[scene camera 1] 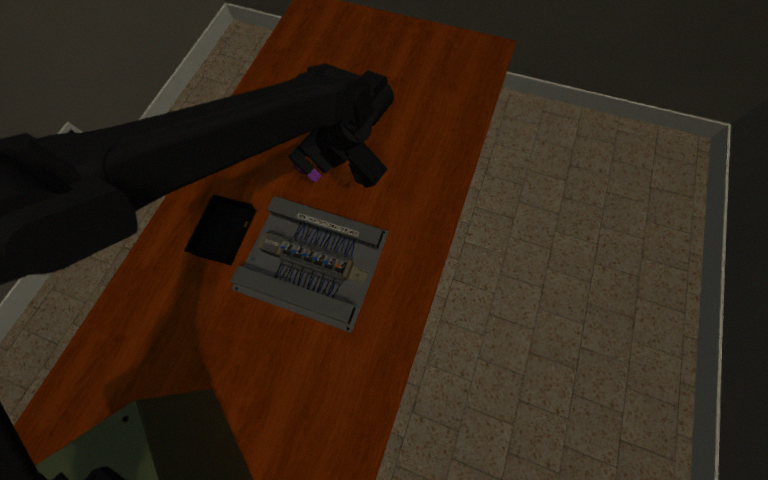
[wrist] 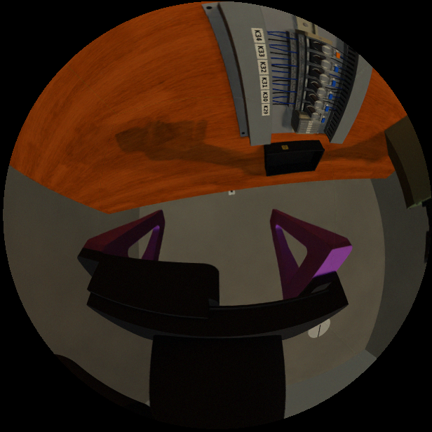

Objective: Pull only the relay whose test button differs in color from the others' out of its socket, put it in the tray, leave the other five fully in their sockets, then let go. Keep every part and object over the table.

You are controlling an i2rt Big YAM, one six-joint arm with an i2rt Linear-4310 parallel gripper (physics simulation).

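Places are measured from the arm's base along level axes (x back, y right, z up), in centimetres.
Where they show: gripper, fingertip midpoint: (scene camera 1: pixel 311 153).
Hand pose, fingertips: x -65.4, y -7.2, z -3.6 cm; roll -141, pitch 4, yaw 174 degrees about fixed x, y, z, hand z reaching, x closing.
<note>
After its pixels a point has its place.
Six relays stand in a row of sockets on a grey panel (scene camera 1: pixel 294 297) @(y -0.5, x -38.2, z -20.6 cm) (wrist: pixel 257 130). The relay with the orange test button (scene camera 1: pixel 340 266) @(y 6.3, x -48.9, z -18.1 cm) (wrist: pixel 338 55) is at the right end of the row in the scene view and at the top end in the wrist view, by label K34. The other relays (scene camera 1: pixel 309 256) @(y -1.7, x -48.0, z -18.8 cm) (wrist: pixel 323 80) have blue buttons. All six appear seated. The black tray (scene camera 1: pixel 247 216) @(y -23.3, x -51.0, z -22.4 cm) (wrist: pixel 302 146) lies beside the panel and looks empty. My gripper (scene camera 1: pixel 306 171) (wrist: pixel 217 215) is open and empty, raised beyond the panel's labelled edge, its purple fingers wide apart. The arm partly hides it in the scene view.
Blue wires run on both sides of the relay row, between two grey ducts. A grey terminal block (scene camera 1: pixel 271 243) @(y -12.4, x -47.0, z -20.3 cm) (wrist: pixel 303 122) ends the row on the tray side. A large green-grey block (scene camera 1: pixel 101 438) @(y -8.9, x -6.3, z -1.1 cm) (wrist: pixel 411 160) stands at the scene view's lower left. The wooden table (scene camera 1: pixel 419 141) @(y 7.1, x -92.6, z -24.9 cm) (wrist: pixel 75 125) has open long edges.
</note>
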